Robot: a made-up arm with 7 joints. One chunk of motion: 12 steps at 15 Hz.
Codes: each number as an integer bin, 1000 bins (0 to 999) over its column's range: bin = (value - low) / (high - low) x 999, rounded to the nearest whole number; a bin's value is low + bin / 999 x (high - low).
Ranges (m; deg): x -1.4..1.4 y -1.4..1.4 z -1.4..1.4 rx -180..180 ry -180..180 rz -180..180
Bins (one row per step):
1: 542 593 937 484 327 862
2: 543 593 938 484 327 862
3: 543 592 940 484 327 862
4: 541 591 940 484 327 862
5: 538 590 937 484 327 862
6: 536 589 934 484 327 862
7: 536 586 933 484 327 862
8: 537 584 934 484 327 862
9: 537 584 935 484 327 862
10: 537 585 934 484 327 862
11: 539 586 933 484 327 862
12: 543 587 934 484 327 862
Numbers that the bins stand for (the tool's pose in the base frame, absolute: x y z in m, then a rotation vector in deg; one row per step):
1: 0.1191 0.2621 1.2262 -5.59 -62.16 130.63
2: 0.1219 0.2621 1.2290 -5.59 -62.16 130.63
3: 0.1219 0.2593 1.2346 -5.59 -62.16 130.63
4: 0.1163 0.2565 1.2346 -5.59 -62.16 130.63
5: 0.1079 0.2537 1.2262 -5.59 -62.16 130.63
6: 0.1023 0.2509 1.2178 -5.59 -62.16 130.63
7: 0.1023 0.2424 1.2150 -5.59 -62.16 130.63
8: 0.1051 0.2368 1.2178 -5.59 -62.16 130.63
9: 0.1051 0.2368 1.2206 -5.59 -62.16 130.63
10: 0.1051 0.2396 1.2178 -5.59 -62.16 130.63
11: 0.1107 0.2424 1.2150 -5.59 -62.16 130.63
12: 0.1219 0.2452 1.2178 -5.59 -62.16 130.63

